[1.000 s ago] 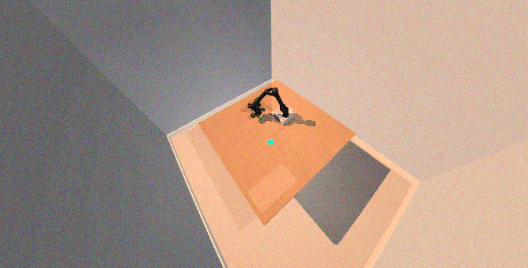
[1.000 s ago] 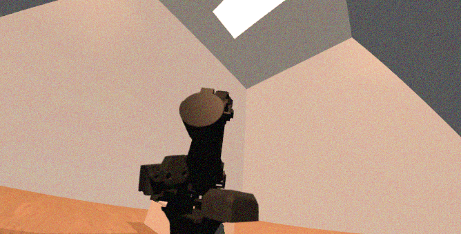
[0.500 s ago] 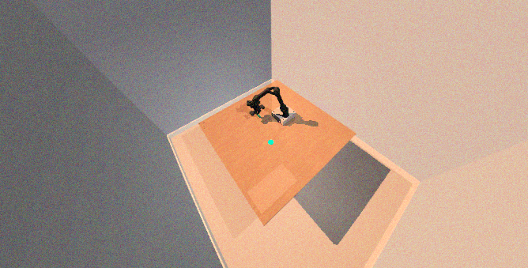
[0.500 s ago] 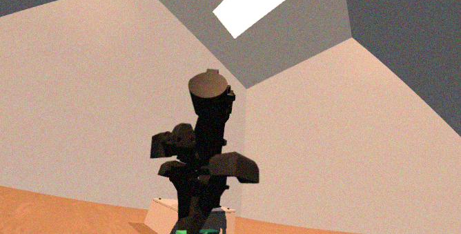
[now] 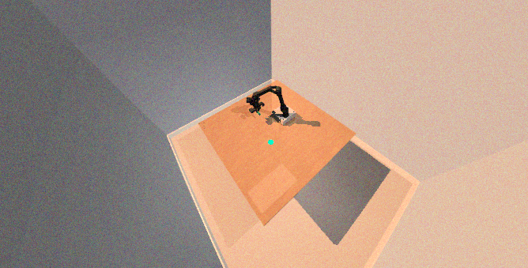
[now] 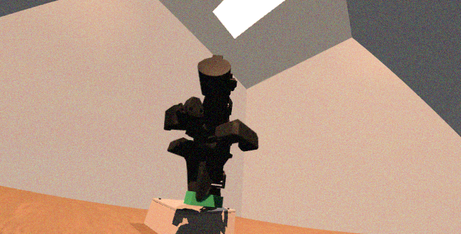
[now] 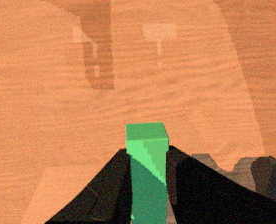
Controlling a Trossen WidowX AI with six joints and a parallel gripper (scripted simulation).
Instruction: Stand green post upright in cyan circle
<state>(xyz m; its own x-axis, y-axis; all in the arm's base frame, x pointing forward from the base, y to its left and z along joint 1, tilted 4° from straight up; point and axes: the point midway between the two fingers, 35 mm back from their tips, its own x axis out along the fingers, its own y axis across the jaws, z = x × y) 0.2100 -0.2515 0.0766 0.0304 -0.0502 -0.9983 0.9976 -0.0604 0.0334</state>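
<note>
Now: gripper tip 36 cm to the right of the cyan circle, 13 cm short of it and 10 cm above it. Also, from my gripper tip: green post 2 cm to the left.
</note>
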